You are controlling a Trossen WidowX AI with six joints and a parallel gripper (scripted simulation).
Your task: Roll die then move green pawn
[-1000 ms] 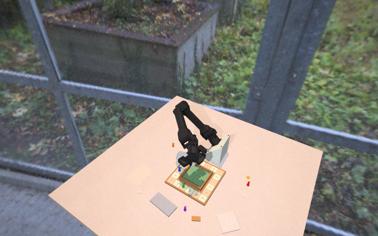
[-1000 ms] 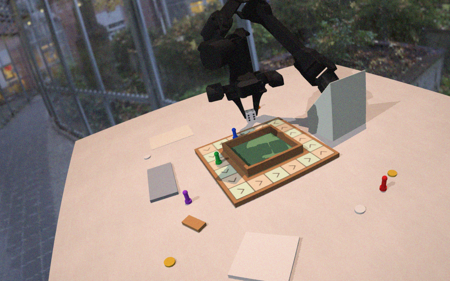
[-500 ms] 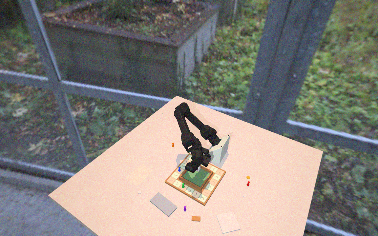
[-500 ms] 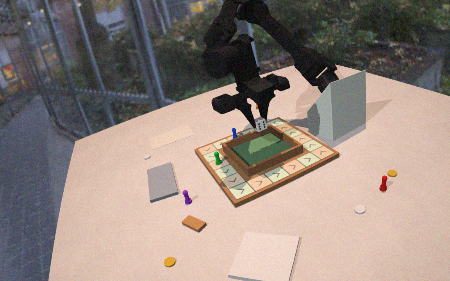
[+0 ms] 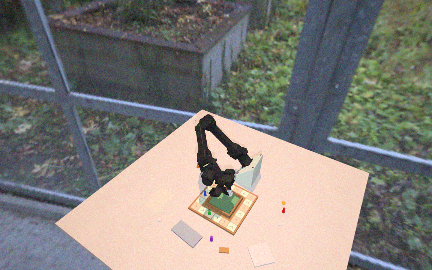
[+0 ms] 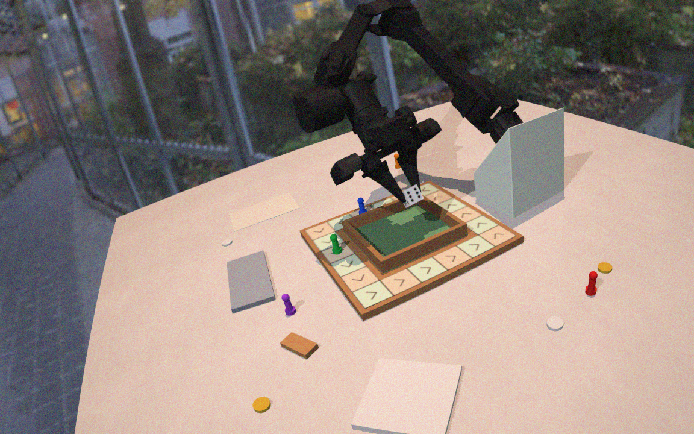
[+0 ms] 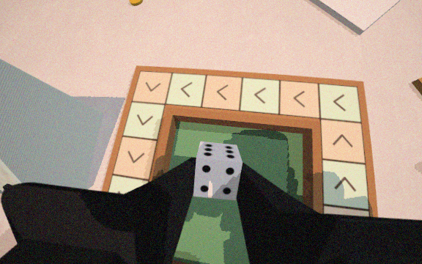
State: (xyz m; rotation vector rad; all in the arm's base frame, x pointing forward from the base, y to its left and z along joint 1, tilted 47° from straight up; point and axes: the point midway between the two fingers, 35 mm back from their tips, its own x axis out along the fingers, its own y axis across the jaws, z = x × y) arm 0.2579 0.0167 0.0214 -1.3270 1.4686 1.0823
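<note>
My gripper tip is now 130 mm short of the green pawn, 50 mm to the left of it and 50 mm above it. The rest, counted from my gripper tip: blue pawn: 30 mm ahead, 140 mm to the right, 50 mm below; then white die: right at my gripper tip; then green tray: 10 mm ahead, 20 mm to the right, 70 mm below.
</note>
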